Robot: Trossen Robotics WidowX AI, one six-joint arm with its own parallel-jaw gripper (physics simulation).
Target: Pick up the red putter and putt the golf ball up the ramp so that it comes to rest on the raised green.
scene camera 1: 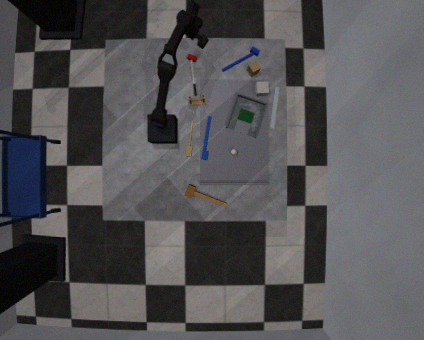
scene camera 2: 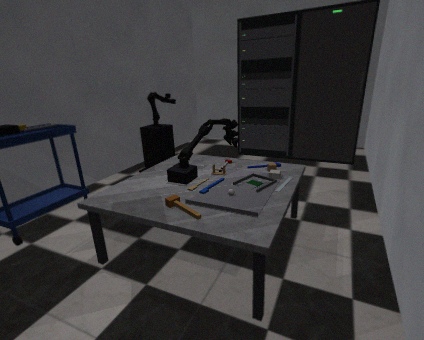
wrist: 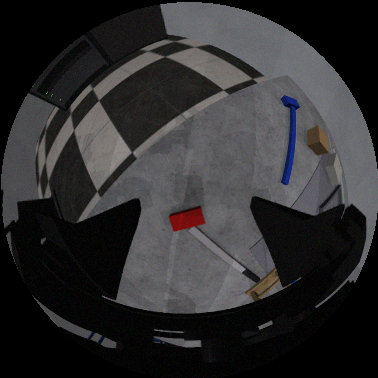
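Seen in the pictures: gripper, fingertip midpoint: (scene camera 1: 196, 39) (scene camera 2: 233, 146) (wrist: 197, 203); arm's base at its link origin: (scene camera 1: 161, 124) (scene camera 2: 184, 166).
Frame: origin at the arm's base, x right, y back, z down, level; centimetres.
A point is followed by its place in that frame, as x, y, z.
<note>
The red putter (scene camera 1: 192, 57) @[-49.5, -16.4, 7.4] (scene camera 2: 228, 161) @[-48.2, -16.5, 7.9] (wrist: 187, 219) @[-49.8, -16.1, 7.3] has a red block head and a thin pale shaft with a dark grip. Its grip end is by a small wooden stand (scene camera 1: 197, 101) @[-19.2, -21.3, 8.9] (scene camera 2: 219, 170) @[-18.9, -21.9, 6.5] (wrist: 263, 285) @[-18.8, -20.4, 8.9]. My gripper (scene camera 1: 195, 38) @[-52.7, -20.0, -5.6] (scene camera 2: 233, 143) @[-52.7, -20.0, -5.6] (wrist: 197, 203) @[-52.7, -20.0, -5.6] is open and empty, raised above the table near the putter head. In the wrist view the head shows between the spread fingers, well below them. The white golf ball (scene camera 1: 234, 151) @[14.8, -48.1, 5.5] (scene camera 2: 231, 192) @[16.7, -48.9, 6.8] rests on the grey ramp board (scene camera 1: 215, 170) @[28.1, -36.1, 9.6] (scene camera 2: 240, 205) @[26.8, -59.6, 9.5]. The green (scene camera 1: 245, 116) @[-10.3, -55.1, 8.9] (scene camera 2: 254, 183) @[-9.2, -55.9, 9.0] lies inside a dark-walled frame.
A blue mallet (scene camera 1: 240, 60) @[-49.8, -49.9, 8.4] (scene camera 2: 264, 165) @[-49.8, -50.6, 8.2] (wrist: 291, 145) @[-47.9, -45.8, 8.3], a tan block (scene camera 1: 254, 68) @[-41.8, -59.0, 3.8] (wrist: 318, 140) @[-44.2, -55.3, 4.3] and a pale block (scene camera 1: 262, 88) @[-28.9, -65.2, 5.0] are at the far side. A blue club (scene camera 1: 207, 137) @[5.7, -29.5, 8.2], a thin wooden tool (scene camera 1: 190, 140) @[8.2, -17.8, 9.1], an orange mallet (scene camera 1: 207, 196) @[45.9, -31.4, 6.7] and a pale strip (scene camera 1: 275, 107) @[-18.1, -76.1, 9.6] also lie around.
</note>
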